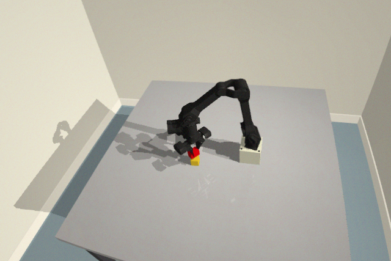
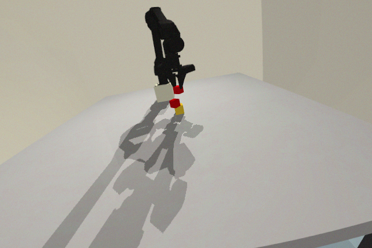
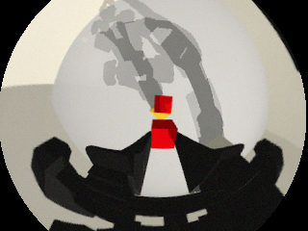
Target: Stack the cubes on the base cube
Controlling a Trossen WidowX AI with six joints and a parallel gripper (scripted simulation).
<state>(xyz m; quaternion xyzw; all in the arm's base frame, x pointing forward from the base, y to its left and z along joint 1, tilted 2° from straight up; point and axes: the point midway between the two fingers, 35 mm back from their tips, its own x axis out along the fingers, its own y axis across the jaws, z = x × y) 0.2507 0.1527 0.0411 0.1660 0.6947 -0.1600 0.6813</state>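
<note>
Now: gripper tip 9 cm above the yellow base cube, 2 cm short of it and 1 cm to the left of it.
</note>
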